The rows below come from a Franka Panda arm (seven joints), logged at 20 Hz.
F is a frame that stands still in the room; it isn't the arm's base.
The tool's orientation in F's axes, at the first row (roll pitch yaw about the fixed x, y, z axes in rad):
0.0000 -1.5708 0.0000
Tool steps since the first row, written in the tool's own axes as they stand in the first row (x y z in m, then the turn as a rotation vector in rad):
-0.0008 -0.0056 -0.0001 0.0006 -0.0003 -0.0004
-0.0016 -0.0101 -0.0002 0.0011 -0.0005 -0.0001
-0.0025 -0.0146 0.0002 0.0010 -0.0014 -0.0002
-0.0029 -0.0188 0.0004 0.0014 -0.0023 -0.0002
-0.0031 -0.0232 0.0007 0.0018 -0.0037 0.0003
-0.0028 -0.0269 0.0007 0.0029 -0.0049 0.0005
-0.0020 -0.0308 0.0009 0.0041 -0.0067 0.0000
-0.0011 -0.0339 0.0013 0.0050 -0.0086 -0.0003
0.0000 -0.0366 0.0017 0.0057 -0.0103 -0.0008
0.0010 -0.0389 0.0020 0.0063 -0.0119 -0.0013
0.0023 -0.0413 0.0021 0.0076 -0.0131 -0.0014
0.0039 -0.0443 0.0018 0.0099 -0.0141 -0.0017
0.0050 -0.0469 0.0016 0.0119 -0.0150 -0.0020
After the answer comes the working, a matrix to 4 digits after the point.
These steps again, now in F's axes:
0.0001 -0.0056 -0.0008 0.0004 -0.0003 0.0006
0.0002 -0.0101 -0.0016 0.0001 -0.0005 0.0011
-0.0002 -0.0146 -0.0025 0.0002 -0.0014 0.0010
-0.0004 -0.0188 -0.0029 0.0002 -0.0023 0.0014
-0.0007 -0.0232 -0.0031 -0.0003 -0.0037 0.0018
-0.0007 -0.0269 -0.0028 -0.0005 -0.0049 0.0029
-0.0009 -0.0308 -0.0020 0.0000 -0.0067 0.0041
-0.0013 -0.0339 -0.0011 0.0003 -0.0086 0.0050
-0.0017 -0.0366 0.0000 0.0008 -0.0103 0.0057
-0.0020 -0.0389 0.0010 0.0013 -0.0119 0.0063
-0.0021 -0.0413 0.0023 0.0014 -0.0131 0.0076
-0.0018 -0.0443 0.0039 0.0017 -0.0141 0.0099
-0.0016 -0.0469 0.0050 0.0020 -0.0150 0.0119

The tool's axes in the first row as the columns of a matrix, in F's axes (rounded; the answer above uses it unrounded):
0.0000 0.0000 -1.0000
0.0000 1.0000 0.0000
1.0000 0.0000 0.0000

